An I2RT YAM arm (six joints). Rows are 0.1 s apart.
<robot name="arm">
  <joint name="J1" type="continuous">
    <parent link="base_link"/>
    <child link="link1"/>
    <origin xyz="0 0 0.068"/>
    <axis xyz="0 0 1"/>
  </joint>
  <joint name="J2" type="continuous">
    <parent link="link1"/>
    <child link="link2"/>
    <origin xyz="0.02 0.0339 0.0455"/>
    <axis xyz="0 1 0"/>
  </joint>
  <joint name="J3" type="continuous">
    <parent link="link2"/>
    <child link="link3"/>
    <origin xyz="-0.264 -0.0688 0"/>
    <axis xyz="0 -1 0"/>
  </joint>
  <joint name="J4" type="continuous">
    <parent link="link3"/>
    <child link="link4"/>
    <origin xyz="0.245 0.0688 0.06"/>
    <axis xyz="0 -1 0"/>
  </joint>
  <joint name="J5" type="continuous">
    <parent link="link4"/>
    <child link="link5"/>
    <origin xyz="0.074 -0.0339 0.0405"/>
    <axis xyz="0 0 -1"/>
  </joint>
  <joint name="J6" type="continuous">
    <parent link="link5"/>
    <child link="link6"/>
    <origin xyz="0.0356 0 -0.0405"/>
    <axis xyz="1 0 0"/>
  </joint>
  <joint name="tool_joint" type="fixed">
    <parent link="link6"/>
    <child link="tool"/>
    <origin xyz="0 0 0" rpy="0 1.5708 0"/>
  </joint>
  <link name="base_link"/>
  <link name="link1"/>
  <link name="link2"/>
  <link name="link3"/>
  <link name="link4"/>
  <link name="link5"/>
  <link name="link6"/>
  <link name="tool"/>
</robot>
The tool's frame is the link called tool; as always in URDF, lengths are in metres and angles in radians. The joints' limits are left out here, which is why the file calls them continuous.
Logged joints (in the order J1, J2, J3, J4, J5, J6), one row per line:
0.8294, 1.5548, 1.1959, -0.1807, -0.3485, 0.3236
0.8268, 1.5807, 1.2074, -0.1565, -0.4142, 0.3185
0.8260, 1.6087, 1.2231, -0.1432, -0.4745, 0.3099
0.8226, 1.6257, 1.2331, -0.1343, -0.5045, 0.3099
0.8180, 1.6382, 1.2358, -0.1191, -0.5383, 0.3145
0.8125, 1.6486, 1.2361, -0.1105, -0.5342, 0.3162
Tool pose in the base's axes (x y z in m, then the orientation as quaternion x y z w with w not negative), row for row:
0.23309, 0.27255, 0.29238, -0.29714, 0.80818, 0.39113, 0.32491
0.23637, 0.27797, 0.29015, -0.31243, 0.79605, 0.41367, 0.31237
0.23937, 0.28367, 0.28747, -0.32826, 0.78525, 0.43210, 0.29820
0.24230, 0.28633, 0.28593, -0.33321, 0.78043, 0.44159, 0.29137
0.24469, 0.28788, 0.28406, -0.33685, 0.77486, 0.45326, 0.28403
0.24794, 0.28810, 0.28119, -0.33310, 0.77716, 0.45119, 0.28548
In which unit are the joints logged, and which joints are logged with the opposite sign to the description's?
The joints are logged in radians. Opposite sign: none.
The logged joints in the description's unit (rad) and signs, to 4 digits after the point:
0.8294, 1.5548, 1.1959, -0.1807, -0.3485, 0.3236
0.8268, 1.5807, 1.2074, -0.1565, -0.4142, 0.3185
0.8260, 1.6087, 1.2231, -0.1432, -0.4745, 0.3099
0.8226, 1.6257, 1.2331, -0.1343, -0.5045, 0.3099
0.8180, 1.6382, 1.2358, -0.1191, -0.5383, 0.3145
0.8125, 1.6486, 1.2361, -0.1105, -0.5342, 0.3162

